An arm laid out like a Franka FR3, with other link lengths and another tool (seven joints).
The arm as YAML. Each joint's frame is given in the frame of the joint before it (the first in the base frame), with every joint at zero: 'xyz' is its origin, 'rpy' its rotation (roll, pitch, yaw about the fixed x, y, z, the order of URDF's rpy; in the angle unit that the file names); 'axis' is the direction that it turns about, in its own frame. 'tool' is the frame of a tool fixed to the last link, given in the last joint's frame.
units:
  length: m
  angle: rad
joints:
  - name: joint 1
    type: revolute
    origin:
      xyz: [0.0, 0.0, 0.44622]
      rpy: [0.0, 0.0, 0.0]
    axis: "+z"
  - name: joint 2
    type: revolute
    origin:
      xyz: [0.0, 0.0, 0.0]
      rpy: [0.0, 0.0, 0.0]
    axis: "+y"
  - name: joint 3
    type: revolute
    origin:
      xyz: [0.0, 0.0, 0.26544]
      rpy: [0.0, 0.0, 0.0]
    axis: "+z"
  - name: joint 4
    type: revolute
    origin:
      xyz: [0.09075, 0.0, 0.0]
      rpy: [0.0, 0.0, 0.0]
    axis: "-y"
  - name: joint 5
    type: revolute
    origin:
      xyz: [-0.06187, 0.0, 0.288]
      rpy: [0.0, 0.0, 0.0]
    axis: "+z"
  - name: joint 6
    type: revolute
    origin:
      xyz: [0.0, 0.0, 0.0]
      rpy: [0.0, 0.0, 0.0]
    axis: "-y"
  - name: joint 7
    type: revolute
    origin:
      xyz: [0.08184, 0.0, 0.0]
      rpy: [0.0, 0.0, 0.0]
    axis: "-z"
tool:
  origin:
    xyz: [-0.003, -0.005, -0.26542]
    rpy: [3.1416, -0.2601, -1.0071]
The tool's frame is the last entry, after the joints.
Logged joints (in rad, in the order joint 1, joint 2, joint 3, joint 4, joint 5, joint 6, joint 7), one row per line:
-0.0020, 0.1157, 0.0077, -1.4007, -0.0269, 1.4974, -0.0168
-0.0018, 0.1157, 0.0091, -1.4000, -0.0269, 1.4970, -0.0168
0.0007, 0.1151, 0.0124, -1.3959, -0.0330, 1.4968, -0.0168
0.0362, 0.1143, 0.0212, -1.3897, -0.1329, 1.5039, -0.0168
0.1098, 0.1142, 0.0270, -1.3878, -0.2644, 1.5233, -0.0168
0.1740, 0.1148, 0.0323, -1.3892, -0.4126, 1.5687, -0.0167
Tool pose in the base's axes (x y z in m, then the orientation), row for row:
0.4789, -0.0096, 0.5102, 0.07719, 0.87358, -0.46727, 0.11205
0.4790, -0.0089, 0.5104, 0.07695, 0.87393, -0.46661, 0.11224
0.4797, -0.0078, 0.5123, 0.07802, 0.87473, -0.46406, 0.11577
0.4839, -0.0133, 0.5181, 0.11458, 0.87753, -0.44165, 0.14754
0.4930, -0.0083, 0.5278, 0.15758, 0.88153, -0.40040, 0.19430
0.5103, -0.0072, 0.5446, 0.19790, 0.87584, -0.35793, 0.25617
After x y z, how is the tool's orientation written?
As a quaternion, w x y z.
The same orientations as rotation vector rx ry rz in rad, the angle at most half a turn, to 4 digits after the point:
2.6172, -1.3999, 0.3357
2.6187, -1.3982, 0.3363
2.6194, -1.3896, 0.3467
2.5722, -1.2946, 0.4325
2.5219, -1.1455, 0.5559
2.4511, -1.0017, 0.7169

